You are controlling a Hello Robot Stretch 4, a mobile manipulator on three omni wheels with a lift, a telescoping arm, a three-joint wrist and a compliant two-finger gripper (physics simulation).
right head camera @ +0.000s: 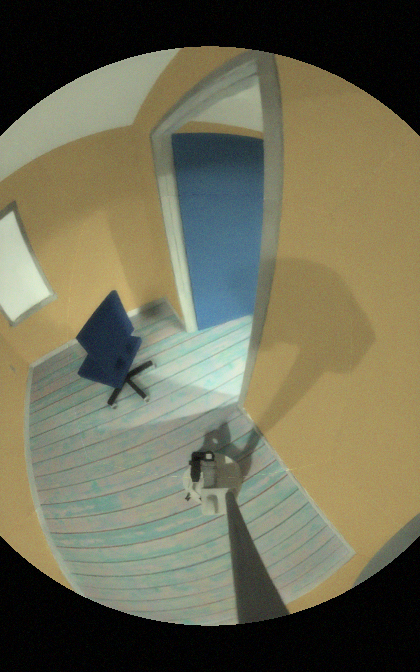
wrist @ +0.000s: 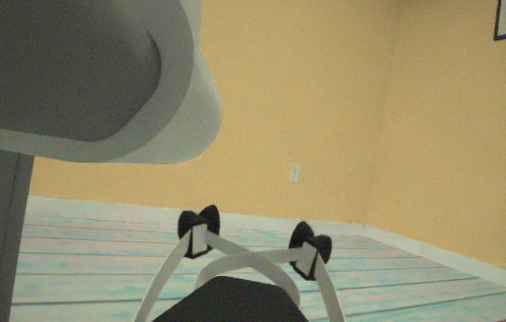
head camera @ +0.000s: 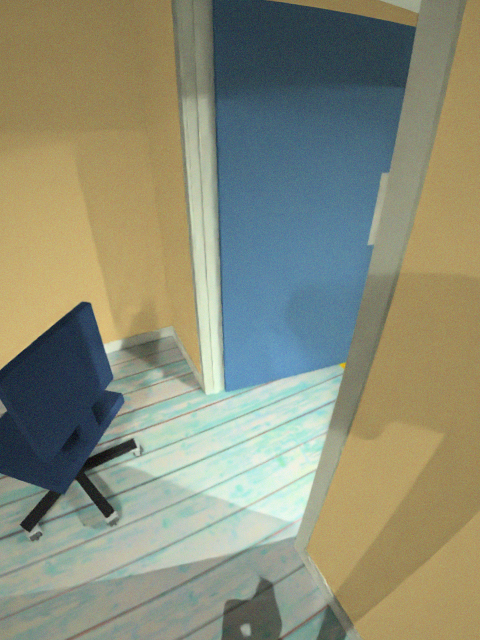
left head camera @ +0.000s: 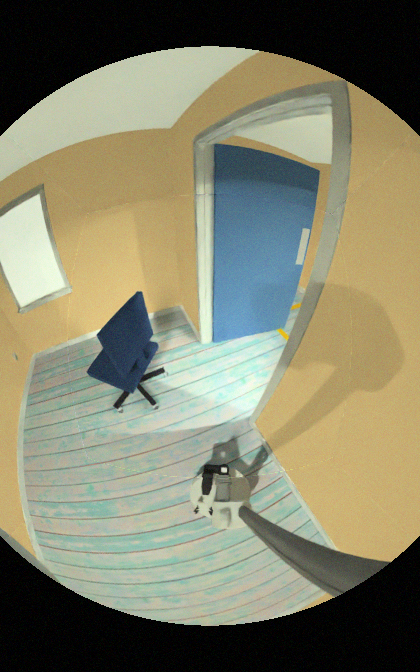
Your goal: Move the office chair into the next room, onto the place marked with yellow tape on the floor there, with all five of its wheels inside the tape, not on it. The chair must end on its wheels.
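The office chair [head camera: 56, 382] [left head camera: 125, 340] [right head camera: 106, 330], with a dark blue back and seat and a black wheeled base, stands upright on its wheels in this room, left of the doorway. Its left side is cut off in the head view. Beyond the doorway, bits of the yellow tape [head camera: 343, 365] [left head camera: 283, 333] show on the floor; the rest is hidden by the door and the door frame. My gripper [wrist: 254, 231] [left head camera: 203, 510] is open, with no object between its fingertips, held by my base and well away from the chair.
The blue door [head camera: 294, 206] [left head camera: 260, 240] [right head camera: 222, 225] stands open beyond the doorway. The near post of the door frame [head camera: 361, 336] adjoins the wall [head camera: 413, 465] on the right. A window [left head camera: 32, 252] [right head camera: 22, 270] is on the left. A wall outlet [wrist: 295, 173] shows in the wrist view.
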